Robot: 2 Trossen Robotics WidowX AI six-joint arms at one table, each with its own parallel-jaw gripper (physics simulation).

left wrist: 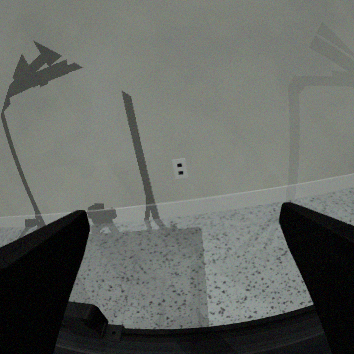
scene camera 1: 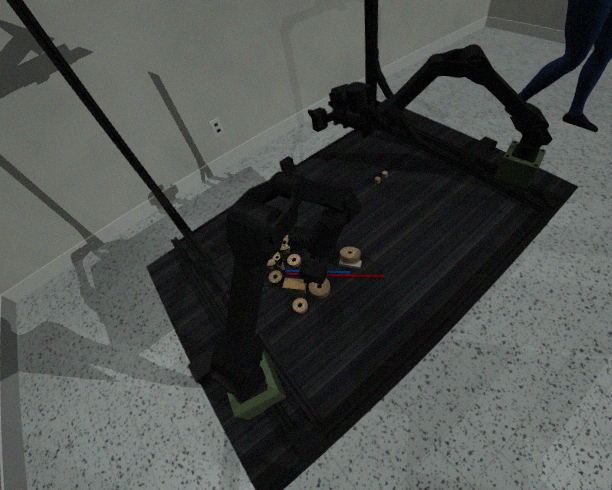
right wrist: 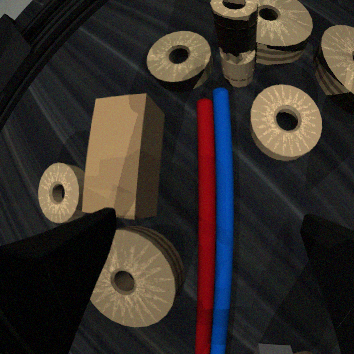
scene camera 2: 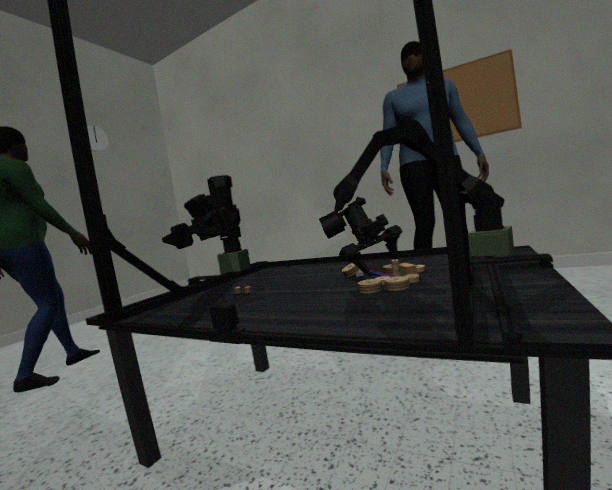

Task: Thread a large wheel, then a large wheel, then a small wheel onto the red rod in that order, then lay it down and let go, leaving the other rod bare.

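Pixels of known places: left gripper, between the fingertips: (left wrist: 185,217) (scene camera 1: 318,107) (scene camera 2: 175,235); right gripper, between the fingertips: (right wrist: 213,222) (scene camera 2: 384,269); left arm's base, origin of its link: (scene camera 1: 525,153) (scene camera 2: 232,251); right arm's base, origin of its link: (scene camera 1: 248,381) (scene camera 2: 489,229).
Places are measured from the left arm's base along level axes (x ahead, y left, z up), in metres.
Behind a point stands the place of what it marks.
Observation:
The red rod (scene camera 1: 370,276) @[x 0.575, y -0.190, z -0.093 m] (right wrist: 206,200) @[x 0.668, y -0.340, z -0.092 m] lies beside the blue rod (scene camera 1: 339,272) @[x 0.611, y -0.265, z -0.093 m] (right wrist: 224,200) @[x 0.660, y -0.345, z -0.092 m], both bare. A large wheel (scene camera 1: 319,288) @[x 0.686, y -0.275, z -0.080 m] (right wrist: 150,295) @[x 0.663, y -0.285, z -0.081 m] lies near the rods; another large wheel (scene camera 1: 350,253) @[x 0.550, y -0.271, z -0.081 m] leans on a white block (scene camera 1: 353,263) @[x 0.573, y -0.245, z -0.079 m]. Two more large wheels (right wrist: 292,27) @[x 0.672, y -0.452, z -0.081 m] (right wrist: 337,55) @[x 0.642, y -0.449, z -0.081 m] lie at the upper right of the right wrist view. Small wheels (right wrist: 59,192) @[x 0.755, y -0.288, z -0.098 m] (right wrist: 175,67) @[x 0.721, y -0.395, z -0.088 m] (right wrist: 286,140) @[x 0.649, y -0.386, z -0.088 m] lie around. My right gripper (scene camera 2: 380,264) @[x 0.659, y -0.334, z -0.079 m] (right wrist: 213,222) @[x 0.659, y -0.334, z -0.079 m] is open, low over the rods, its fingers on either side of them, empty. My left gripper (scene camera 2: 176,237) @[x 0.220, y -0.615, z 0.104 m] (left wrist: 185,217) @[x 0.220, y -0.615, z 0.104 m] is open, empty, far from the parts.
A tan block (scene camera 1: 294,284) @[x 0.718, y -0.334, z -0.072 m] (right wrist: 117,155) @[x 0.712, y -0.336, z -0.072 m] lies beside the rods. An upright stack of small cylindrical pieces (right wrist: 235,30) @[x 0.687, y -0.405, z -0.050 m] stands beyond the rod ends. Two tiny pieces (scene camera 1: 378,179) @[x 0.249, y -0.363, z -0.084 m] (scene camera 1: 385,174) @[x 0.212, y -0.357, z -0.086 m] lie farther off. Dark frame posts (scene camera 1: 371,45) @[x -0.051, y -0.577, z 0.207 m] (scene camera 2: 452,204) @[x 0.779, y -0.782, z 0.085 m] rise from the table edges.

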